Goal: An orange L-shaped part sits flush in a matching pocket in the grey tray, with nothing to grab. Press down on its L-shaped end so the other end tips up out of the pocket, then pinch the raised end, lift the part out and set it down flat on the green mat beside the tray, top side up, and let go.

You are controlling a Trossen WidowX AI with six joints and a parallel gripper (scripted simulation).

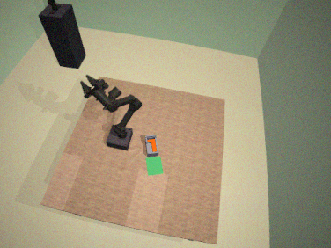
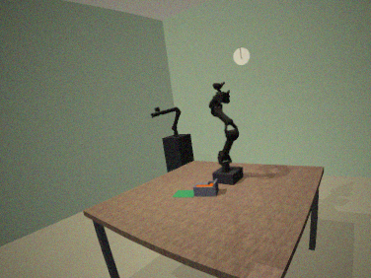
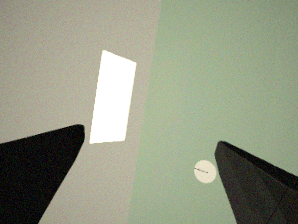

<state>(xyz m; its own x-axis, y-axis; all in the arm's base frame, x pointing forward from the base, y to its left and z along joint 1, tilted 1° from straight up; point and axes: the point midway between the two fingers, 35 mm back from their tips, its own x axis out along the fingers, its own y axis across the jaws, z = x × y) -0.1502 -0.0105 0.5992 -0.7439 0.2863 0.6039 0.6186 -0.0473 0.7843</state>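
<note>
The orange L-shaped part is 41 cm ahead of my gripper tip, 1 cm to the right of it and 65 cm below it. Round my gripper tip: green mat 47 cm ahead, 17 cm to the right, 72 cm below.
</note>
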